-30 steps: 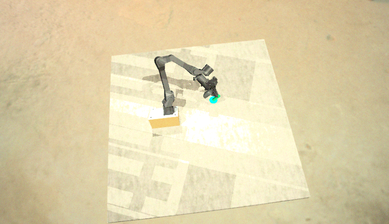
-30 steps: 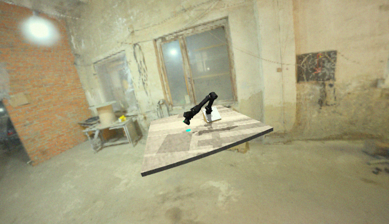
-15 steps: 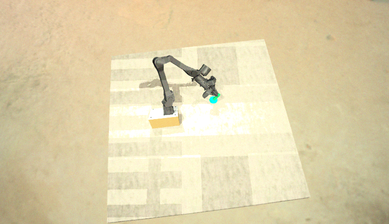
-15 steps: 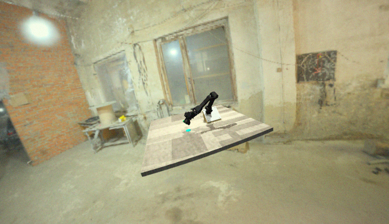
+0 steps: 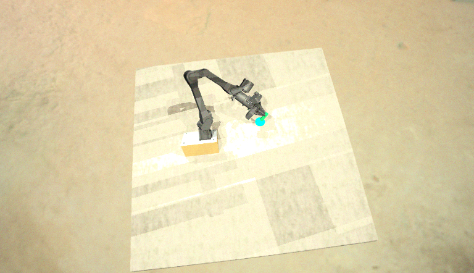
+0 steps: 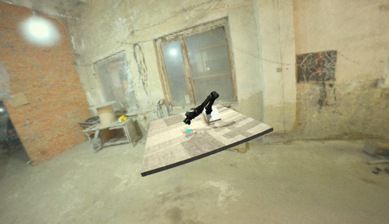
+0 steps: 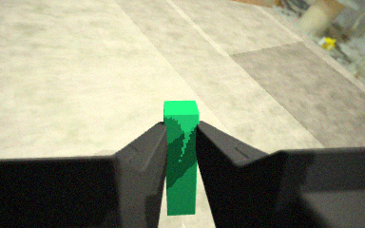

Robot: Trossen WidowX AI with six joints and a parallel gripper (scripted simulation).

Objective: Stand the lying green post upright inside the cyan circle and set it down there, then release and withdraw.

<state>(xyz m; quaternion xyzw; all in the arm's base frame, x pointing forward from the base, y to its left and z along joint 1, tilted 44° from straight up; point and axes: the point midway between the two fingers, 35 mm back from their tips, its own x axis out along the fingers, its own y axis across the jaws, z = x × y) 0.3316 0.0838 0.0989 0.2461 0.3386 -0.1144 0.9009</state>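
The cyan circle lies 12 cm below my gripper tip, 3 cm behind it and 2 cm to the left of it. From my gripper tip the other things lie so: green post: 2 cm below, 1 cm behind.
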